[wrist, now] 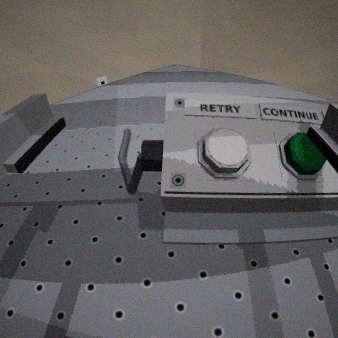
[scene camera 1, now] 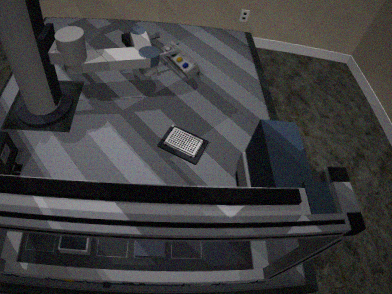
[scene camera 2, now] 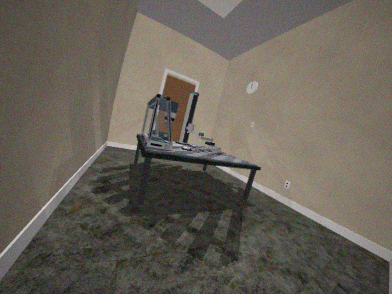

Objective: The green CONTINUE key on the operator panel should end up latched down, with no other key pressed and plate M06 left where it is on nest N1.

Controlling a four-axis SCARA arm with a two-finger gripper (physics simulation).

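Places are measured from the arm's base along level axes (x ahead, y left, z up), in centimetres.
Pixels of known places: gripper, between the fingertips: (wrist: 186, 107) (scene camera 1: 167, 42) (scene camera 2: 218, 148); arm's base, origin of its link: (scene camera 1: 45, 105).
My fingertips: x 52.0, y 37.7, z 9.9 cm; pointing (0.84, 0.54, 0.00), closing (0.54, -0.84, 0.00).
Observation:
Ahead of a thing's pixels: the offset from my fingertips to its top centre. "spot": to the spot under its first point.
The green CONTINUE key {spot: dx +2.9, dy -6.2, dz -1.8 cm} (wrist: 302, 152) is at the right in the wrist view, its cap partly behind the right finger; it seems to stand proud of its collar, but its exact height is hard to tell. The white RETRY key {spot: dx +0.3, dy -2.4, dz -1.8 cm} (wrist: 225, 149) stands raised to its left on the operator panel {dx +6.8, dy -7.2, dz -0.3 cm} (wrist: 262, 145) (scene camera 1: 192, 65). My gripper (wrist: 186, 107) is open and empty, its fingers wide apart; the right finger overlaps the panel's CONTINUE side in view. In scene camera 1 the green key does not show. A white plate {dx +8.3, dy -55.7, dz -6.0 cm} (scene camera 1: 185, 141) sits on a dark nest {spot: dx +5.1, dy -58.9, dz -6.9 cm} (scene camera 1: 175, 150); its label is unreadable.
Yellow {dx +6.4, dy -10.5, dz -1.2 cm} (scene camera 1: 179, 59) and blue {dx +9.2, dy -14.6, dz -1.2 cm} (scene camera 1: 185, 65) keys show on the panel. A bent grey bar {spot: dx +3.0, dy +9.3, dz -8.1 cm} (wrist: 124, 150) with a black block {spot: dx -0.5, dy +2.1, dz -3.7 cm} (wrist: 152, 155) stands at the panel's left side. The arm's column (scene camera 1: 22, 60) is at the left, a blue box {spot: dx +20.9, dy -91.6, dz +40.1 cm} (scene camera 1: 282, 150) at the right.

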